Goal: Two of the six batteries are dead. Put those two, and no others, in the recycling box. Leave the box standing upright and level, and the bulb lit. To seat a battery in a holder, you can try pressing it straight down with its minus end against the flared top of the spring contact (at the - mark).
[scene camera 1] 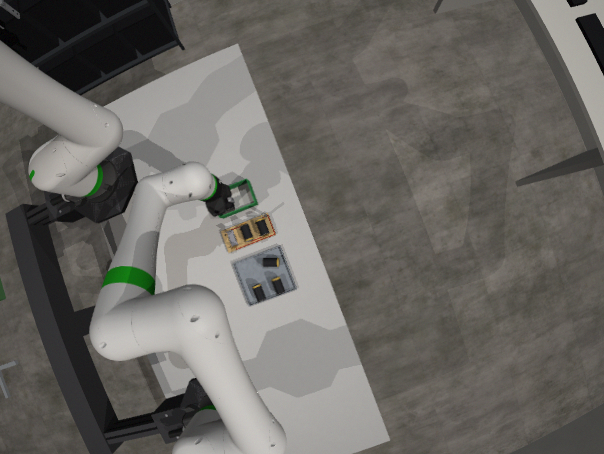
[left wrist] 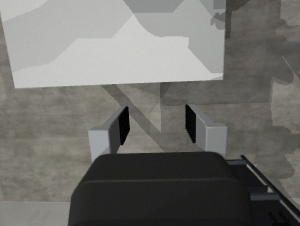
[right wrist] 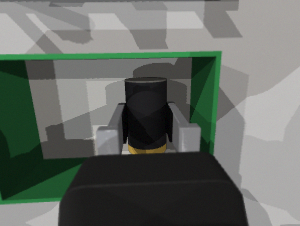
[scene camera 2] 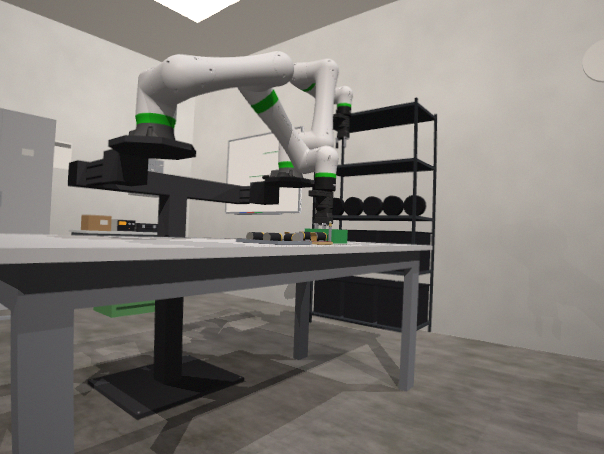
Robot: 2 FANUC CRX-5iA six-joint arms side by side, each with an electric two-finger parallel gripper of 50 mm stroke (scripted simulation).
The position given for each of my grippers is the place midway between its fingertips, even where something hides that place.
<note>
I see my left gripper [left wrist: 157,117], my right gripper [right wrist: 146,114] and a grey tray [scene camera 1: 250,272].
The left wrist view does not show the grey tray: it is out of frame. The right wrist view misses the grey tray: it is out of frame.
</note>
